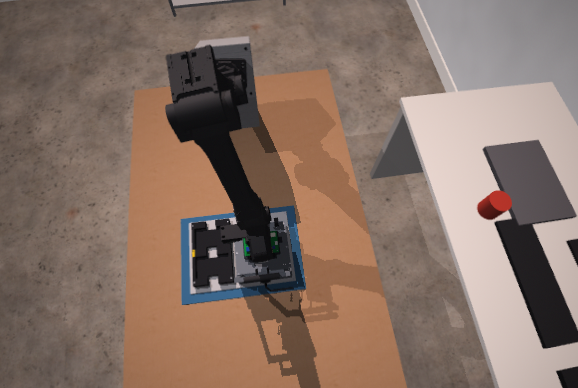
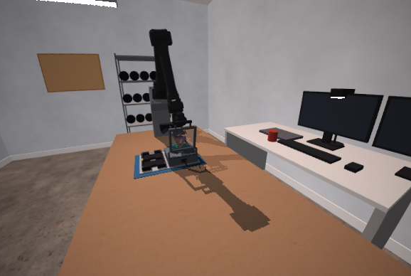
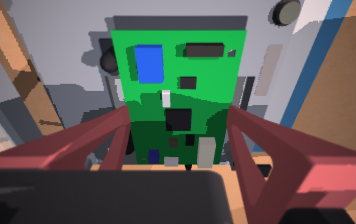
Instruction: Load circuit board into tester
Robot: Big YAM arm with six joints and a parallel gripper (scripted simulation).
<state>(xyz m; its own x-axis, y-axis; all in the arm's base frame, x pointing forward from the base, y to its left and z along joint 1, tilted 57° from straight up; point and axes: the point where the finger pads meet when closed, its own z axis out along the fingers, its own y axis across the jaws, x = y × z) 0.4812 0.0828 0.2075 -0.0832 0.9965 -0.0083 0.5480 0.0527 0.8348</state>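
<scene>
Now: the green circuit board right at my hand. Also, from my hand: clear lid 12 cm ahead, 2 cm to the left, 9 cm above.
</scene>
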